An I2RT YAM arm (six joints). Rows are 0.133 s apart.
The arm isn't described. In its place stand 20 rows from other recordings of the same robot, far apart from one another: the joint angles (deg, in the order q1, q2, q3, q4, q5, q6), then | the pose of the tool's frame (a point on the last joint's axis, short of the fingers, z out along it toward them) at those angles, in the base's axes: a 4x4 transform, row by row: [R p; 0 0 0 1], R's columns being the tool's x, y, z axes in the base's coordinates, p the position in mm.
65.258, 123.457, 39.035, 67.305, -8.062, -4.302 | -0.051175, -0.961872, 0.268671, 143.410; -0.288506, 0.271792, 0.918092, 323.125; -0.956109, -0.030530, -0.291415, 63.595; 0, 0, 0, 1
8.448, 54.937, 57.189, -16.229, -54.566, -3.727 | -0.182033, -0.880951, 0.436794, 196.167; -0.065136, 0.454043, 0.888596, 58.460; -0.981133, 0.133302, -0.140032, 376.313; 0, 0, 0, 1
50.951, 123.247, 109.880, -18.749, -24.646, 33.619 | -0.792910, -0.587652, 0.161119, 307.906; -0.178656, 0.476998, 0.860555, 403.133; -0.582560, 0.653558, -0.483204, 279.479; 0, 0, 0, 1
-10.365, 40.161, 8.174, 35.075, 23.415, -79.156 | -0.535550, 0.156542, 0.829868, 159.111; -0.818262, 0.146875, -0.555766, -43.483; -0.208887, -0.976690, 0.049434, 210.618; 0, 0, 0, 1
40.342, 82.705, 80.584, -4.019, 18.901, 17.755 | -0.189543, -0.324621, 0.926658, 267.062; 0.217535, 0.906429, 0.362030, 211.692; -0.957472, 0.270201, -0.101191, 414.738; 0, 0, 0, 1
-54.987, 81.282, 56.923, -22.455, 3.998, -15.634 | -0.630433, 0.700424, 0.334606, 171.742; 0.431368, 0.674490, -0.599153, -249.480; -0.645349, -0.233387, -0.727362, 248.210; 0, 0, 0, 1
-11.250, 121.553, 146.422, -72.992, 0.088, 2.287 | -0.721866, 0.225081, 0.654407, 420.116; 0.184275, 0.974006, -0.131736, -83.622; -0.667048, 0.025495, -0.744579, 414.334; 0, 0, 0, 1
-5.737, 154.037, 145.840, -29.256, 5.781, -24.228 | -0.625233, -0.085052, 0.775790, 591.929; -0.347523, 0.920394, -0.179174, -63.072; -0.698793, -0.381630, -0.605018, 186.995; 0, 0, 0, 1
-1.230, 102.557, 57.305, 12.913, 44.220, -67.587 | -0.762739, -0.263924, 0.590400, 375.944; -0.646306, 0.278981, -0.710252, -32.905; 0.022742, -0.923317, -0.383365, 186.193; 0, 0, 0, 1
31.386, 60.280, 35.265, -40.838, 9.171, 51.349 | -0.844592, 0.321998, 0.427764, 157.605; 0.387872, 0.918717, 0.074265, 89.503; -0.369081, 0.228641, -0.900834, 193.953; 0, 0, 0, 1
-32.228, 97.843, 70.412, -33.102, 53.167, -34.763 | -0.977246, 0.116318, -0.177372, 279.206; 0.212002, 0.508854, -0.834340, -209.699; -0.006792, -0.852958, -0.521935, 232.412; 0, 0, 0, 1
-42.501, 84.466, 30.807, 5.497, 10.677, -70.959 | -0.892911, -0.272913, 0.358091, 187.786; -0.441723, 0.684933, -0.579438, -181.026; -0.087132, -0.675563, -0.732135, 133.282; 0, 0, 0, 1
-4.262, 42.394, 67.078, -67.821, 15.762, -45.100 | -0.671985, -0.292966, 0.680152, 100.585; -0.633517, 0.703046, -0.323083, -17.193; -0.383526, -0.647995, -0.658035, 374.306; 0, 0, 0, 1
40.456, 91.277, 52.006, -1.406, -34.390, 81.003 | -0.928351, 0.355144, 0.109709, 239.522; 0.279517, 0.472450, 0.835860, 230.680; 0.245019, 0.806637, -0.537868, 201.423; 0, 0, 0, 1
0.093, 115.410, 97.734, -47.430, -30.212, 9.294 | -0.929614, -0.063926, 0.362947, 429.001; 0.138055, 0.852723, 0.503791, 18.611; -0.341698, 0.518438, -0.783878, 239.709; 0, 0, 0, 1
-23.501, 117.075, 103.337, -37.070, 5.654, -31.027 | -0.843024, 0.022625, 0.537399, 421.867; -0.192754, 0.920048, -0.341111, -187.266; -0.502151, -0.391151, -0.771262, 263.861; 0, 0, 0, 1
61.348, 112.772, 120.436, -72.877, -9.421, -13.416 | -0.214939, -0.975096, 0.054669, 187.996; -0.870738, 0.216684, 0.441433, 356.220; -0.442285, 0.047279, -0.895627, 349.994; 0, 0, 0, 1
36.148, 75.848, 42.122, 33.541, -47.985, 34.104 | -0.559917, -0.822219, 0.102217, 218.862; 0.055738, 0.085710, 0.994760, 192.634; -0.826672, 0.562680, -0.002161, 283.046; 0, 0, 0, 1
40.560, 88.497, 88.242, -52.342, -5.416, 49.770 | -0.917255, 0.014535, 0.398036, 244.585; 0.215355, 0.858765, 0.464914, 213.763; -0.335062, 0.512163, -0.790836, 349.382; 0, 0, 0, 1
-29.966, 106.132, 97.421, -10.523, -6.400, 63.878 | 0.238156, 0.434641, 0.868544, 389.995; 0.892633, 0.254459, -0.372098, -220.274; -0.382738, 0.863909, -0.327374, 353.277; 0, 0, 0, 1
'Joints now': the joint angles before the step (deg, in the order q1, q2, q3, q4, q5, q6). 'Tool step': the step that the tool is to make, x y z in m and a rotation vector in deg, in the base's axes. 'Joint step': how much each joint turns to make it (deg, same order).
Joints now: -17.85, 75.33, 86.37, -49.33, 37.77, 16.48
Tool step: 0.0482, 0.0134, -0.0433, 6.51, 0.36, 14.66
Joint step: 3.98, 5.27, -5.47, 9.78, -12.19, -2.22
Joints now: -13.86, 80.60, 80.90, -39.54, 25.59, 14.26
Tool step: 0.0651, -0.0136, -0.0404, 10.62, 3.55, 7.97
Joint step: -0.79, 14.58, 7.14, 1.00, -12.82, 1.09
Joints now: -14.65, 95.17, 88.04, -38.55, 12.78, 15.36
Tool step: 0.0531, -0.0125, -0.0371, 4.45, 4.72, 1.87
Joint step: -0.12, 13.60, 9.84, -2.04, -3.64, 0.57
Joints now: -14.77, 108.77, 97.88, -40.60, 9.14, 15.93
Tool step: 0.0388, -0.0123, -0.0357, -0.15, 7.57, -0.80
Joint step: -0.09, 12.43, 11.54, -6.28, 2.11, -0.62
